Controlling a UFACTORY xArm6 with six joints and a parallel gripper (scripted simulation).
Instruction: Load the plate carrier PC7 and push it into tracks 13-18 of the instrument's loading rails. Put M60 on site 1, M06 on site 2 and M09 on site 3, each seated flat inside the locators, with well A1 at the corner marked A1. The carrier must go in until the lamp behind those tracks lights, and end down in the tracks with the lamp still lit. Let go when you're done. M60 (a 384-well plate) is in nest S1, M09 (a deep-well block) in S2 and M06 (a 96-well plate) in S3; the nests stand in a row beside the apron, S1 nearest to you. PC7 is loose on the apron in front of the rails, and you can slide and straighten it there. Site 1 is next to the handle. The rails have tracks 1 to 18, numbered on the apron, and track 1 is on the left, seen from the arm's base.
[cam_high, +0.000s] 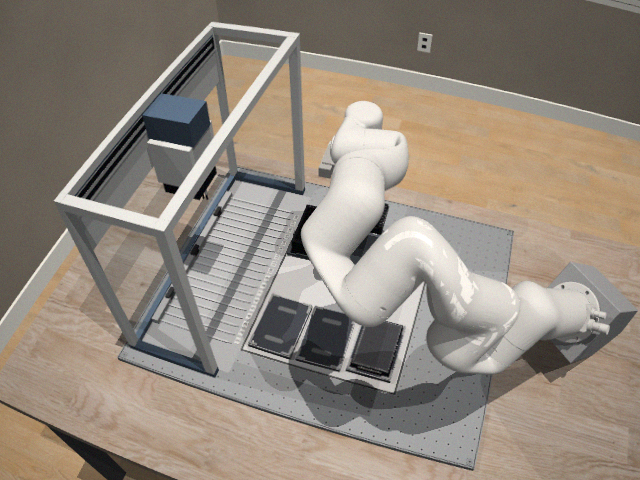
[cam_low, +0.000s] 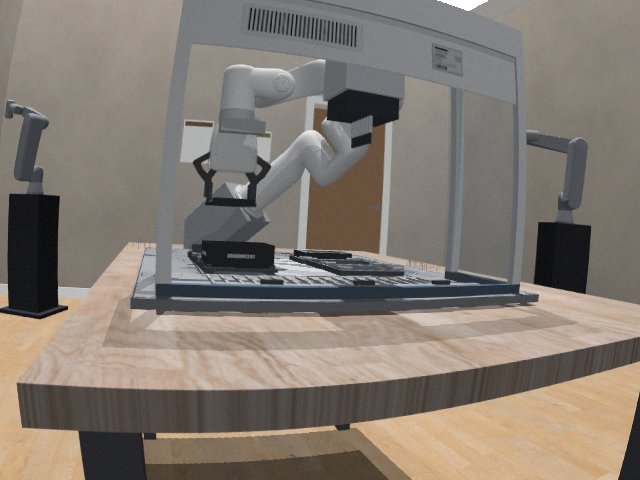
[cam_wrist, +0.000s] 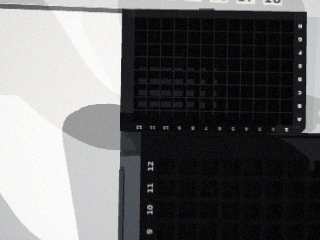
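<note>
My gripper is now 1 cm past the plate carrier PC7 and 12 cm above it. Round my hand: nest S2: 10 cm behind, 24 cm to the left, 13 cm below.
</note>
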